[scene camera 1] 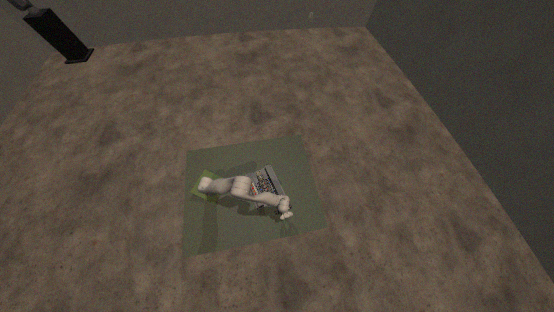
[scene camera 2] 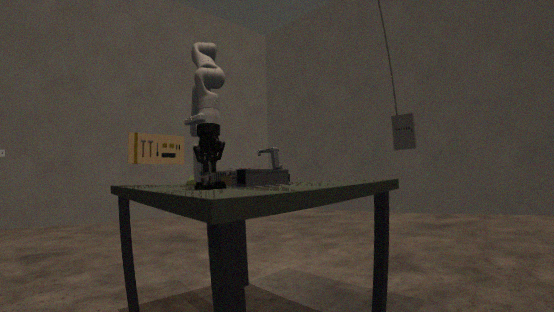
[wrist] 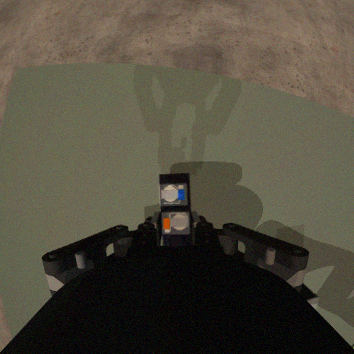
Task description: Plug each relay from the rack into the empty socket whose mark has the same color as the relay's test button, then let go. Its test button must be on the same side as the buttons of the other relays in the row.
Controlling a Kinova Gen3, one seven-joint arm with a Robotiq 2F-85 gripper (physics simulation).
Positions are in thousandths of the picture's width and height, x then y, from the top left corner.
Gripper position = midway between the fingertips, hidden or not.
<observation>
I see my gripper (scene camera 2: 378,562) and a black rack (wrist: 476,501).
My gripper also shows in the wrist view (wrist: 496,623).
</observation>
